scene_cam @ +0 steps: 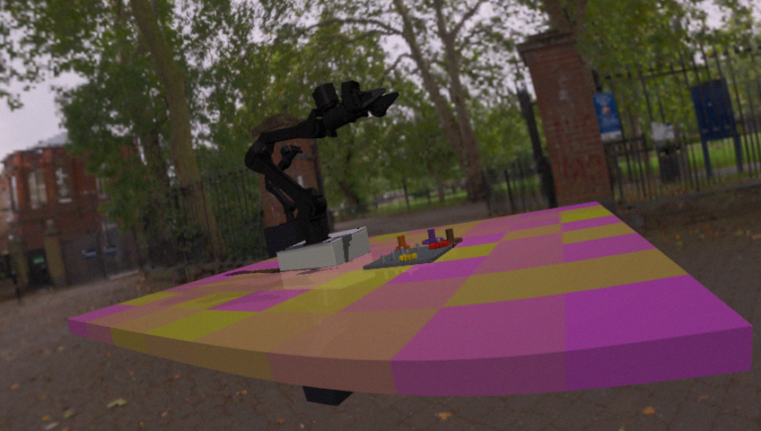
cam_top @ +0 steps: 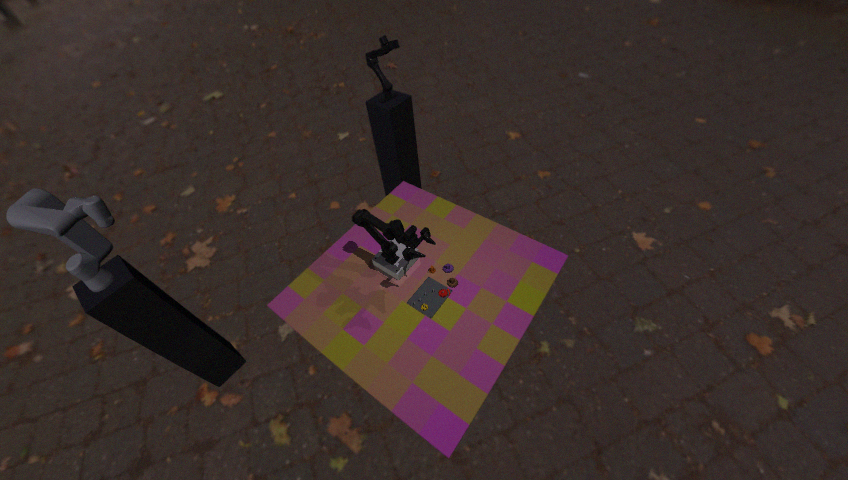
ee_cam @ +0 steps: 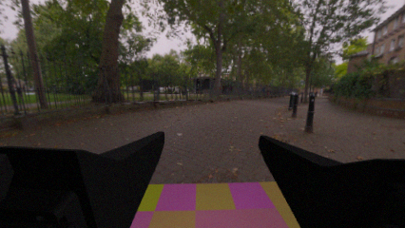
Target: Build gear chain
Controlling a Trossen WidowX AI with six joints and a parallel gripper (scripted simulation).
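Right now the brown gear is 40 mm ahead of my gripper tip, 120 mm to the left of it and 410 mm below it. The rest, counted from my gripper tip: orange gear: 110 mm behind, 130 mm to the left, 410 mm below; red gear: 30 mm ahead, 30 mm to the left, 410 mm below; red arrow: 60 mm ahead, 60 mm to the left, 410 mm below.
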